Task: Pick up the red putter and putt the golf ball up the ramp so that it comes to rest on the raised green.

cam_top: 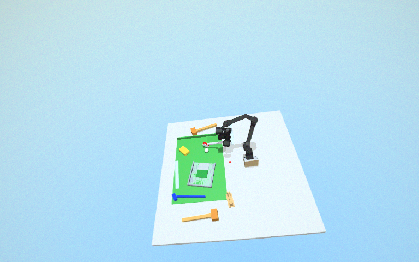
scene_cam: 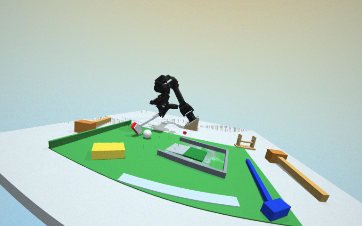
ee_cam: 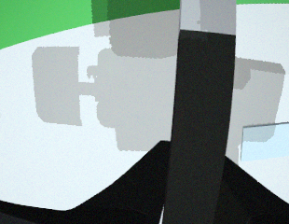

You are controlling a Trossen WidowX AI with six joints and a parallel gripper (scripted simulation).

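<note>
My gripper tip is now 17 cm to the right of the red cube and 7 cm above it. Also, from my gripper tip: yellow block: 45 cm ahead, 6 cm below, 3 cm to the right; red putter: 11 cm ahead, 2 cm to the right; white golf ball: 22 cm ahead, 5 cm below, 1 cm to the left.
</note>
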